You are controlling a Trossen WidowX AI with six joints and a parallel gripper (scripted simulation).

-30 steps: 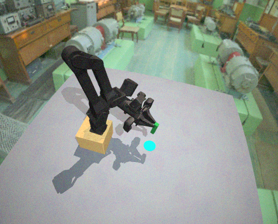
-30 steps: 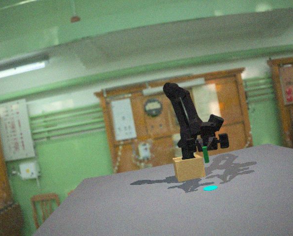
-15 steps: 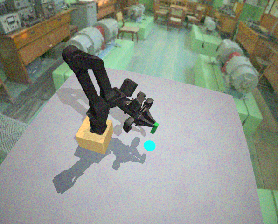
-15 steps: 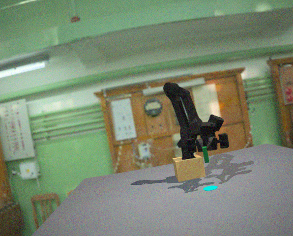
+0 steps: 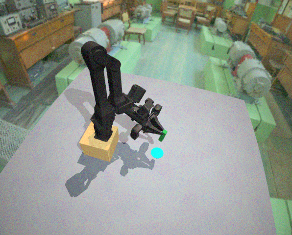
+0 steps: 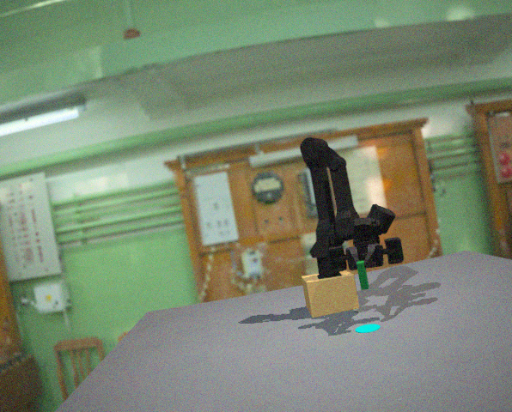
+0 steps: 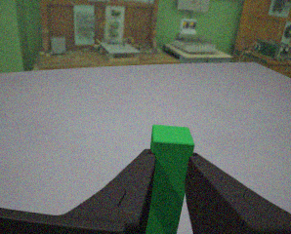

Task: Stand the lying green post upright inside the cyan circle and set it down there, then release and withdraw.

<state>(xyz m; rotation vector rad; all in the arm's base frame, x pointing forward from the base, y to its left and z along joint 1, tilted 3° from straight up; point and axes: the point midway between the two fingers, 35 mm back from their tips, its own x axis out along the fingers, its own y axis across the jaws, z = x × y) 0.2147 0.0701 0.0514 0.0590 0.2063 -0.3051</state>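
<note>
Right now my gripper tip is 1 cm to the left of the cyan circle and 15 cm above it. Also, from my gripper tip: green post: 2 cm below.
</note>
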